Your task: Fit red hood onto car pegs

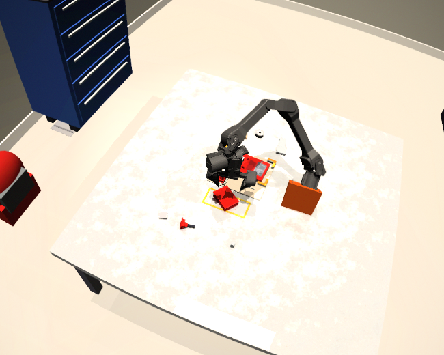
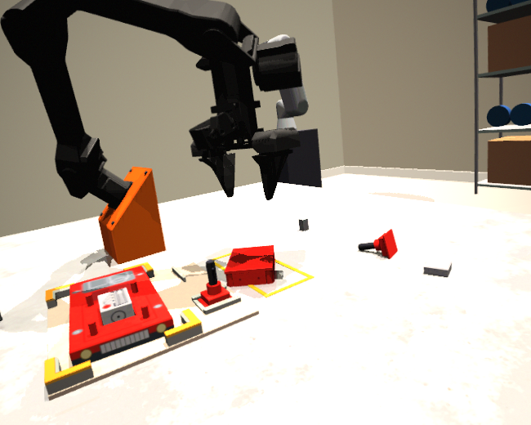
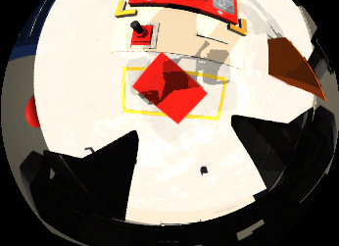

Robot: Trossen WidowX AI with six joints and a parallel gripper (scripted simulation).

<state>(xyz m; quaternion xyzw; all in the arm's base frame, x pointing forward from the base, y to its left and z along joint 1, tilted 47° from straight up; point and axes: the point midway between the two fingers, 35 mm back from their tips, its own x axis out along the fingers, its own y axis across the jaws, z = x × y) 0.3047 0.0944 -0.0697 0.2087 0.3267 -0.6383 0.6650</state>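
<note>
The hood is 10 mm ahead of my gripper tip, 20 mm to the right of it and 100 mm below it. Round my gripper tip: grey engine block 20 mm ahead, 220 mm to the right, 90 mm below.
</note>
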